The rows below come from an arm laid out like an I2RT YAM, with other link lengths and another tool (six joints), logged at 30 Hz.
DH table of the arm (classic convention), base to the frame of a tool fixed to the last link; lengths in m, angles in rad. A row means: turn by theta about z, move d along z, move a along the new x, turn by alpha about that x. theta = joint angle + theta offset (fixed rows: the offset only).
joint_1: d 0.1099  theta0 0  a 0.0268  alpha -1.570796
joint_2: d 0  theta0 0  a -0.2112  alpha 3.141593
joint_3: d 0  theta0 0.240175  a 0.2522  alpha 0
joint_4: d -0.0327  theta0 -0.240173  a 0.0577  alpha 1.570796
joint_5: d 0.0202  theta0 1.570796  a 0  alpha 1.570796
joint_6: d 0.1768  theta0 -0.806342  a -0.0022  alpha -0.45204
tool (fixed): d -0.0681  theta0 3.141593  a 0  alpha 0
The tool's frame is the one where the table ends.
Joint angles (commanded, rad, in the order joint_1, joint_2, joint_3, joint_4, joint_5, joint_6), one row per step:
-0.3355 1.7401 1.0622 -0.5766 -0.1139 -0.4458
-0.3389 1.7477 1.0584 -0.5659 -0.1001 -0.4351
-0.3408 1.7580 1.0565 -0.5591 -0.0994 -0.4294
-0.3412 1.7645 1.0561 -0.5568 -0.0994 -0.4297
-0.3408 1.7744 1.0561 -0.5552 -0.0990 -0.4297
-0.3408 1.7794 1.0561 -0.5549 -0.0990 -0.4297
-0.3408 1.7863 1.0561 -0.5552 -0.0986 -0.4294
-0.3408 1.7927 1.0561 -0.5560 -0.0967 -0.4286
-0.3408 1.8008 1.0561 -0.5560 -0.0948 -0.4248
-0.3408 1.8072 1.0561 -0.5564 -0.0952 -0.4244
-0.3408 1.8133 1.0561 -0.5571 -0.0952 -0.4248
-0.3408 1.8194 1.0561 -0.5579 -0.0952 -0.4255
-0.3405 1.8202 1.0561 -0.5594 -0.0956 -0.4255
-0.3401 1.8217 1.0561 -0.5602 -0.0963 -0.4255
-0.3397 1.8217 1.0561 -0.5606 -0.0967 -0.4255
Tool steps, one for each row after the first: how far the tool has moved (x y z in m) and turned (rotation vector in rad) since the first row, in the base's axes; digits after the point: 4 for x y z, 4 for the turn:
0.0000 -0.0029 -0.0034 -0.0086 0.0050 -0.0178
-0.0001 -0.0037 -0.0067 -0.0057 0.0103 -0.0253
-0.0003 -0.0037 -0.0087 -0.0043 0.0147 -0.0254
-0.0007 -0.0035 -0.0117 -0.0020 0.0226 -0.0251
-0.0010 -0.0034 -0.0132 -0.0005 0.0271 -0.0250
-0.0016 -0.0032 -0.0153 0.0016 0.0340 -0.0254
-0.0022 -0.0033 -0.0173 0.0024 0.0414 -0.0267
-0.0028 -0.0033 -0.0198 0.0045 0.0497 -0.0308
-0.0034 -0.0031 -0.0218 0.0072 0.0560 -0.0310
-0.0040 -0.0028 -0.0236 0.0092 0.0625 -0.0306
-0.0046 -0.0026 -0.0255 0.0112 0.0690 -0.0299
-0.0049 -0.0024 -0.0258 0.0123 0.0711 -0.0295
-0.0051 -0.0021 -0.0262 0.0137 0.0730 -0.0289
-0.0052 -0.0019 -0.0262 0.0141 0.0733 -0.0284

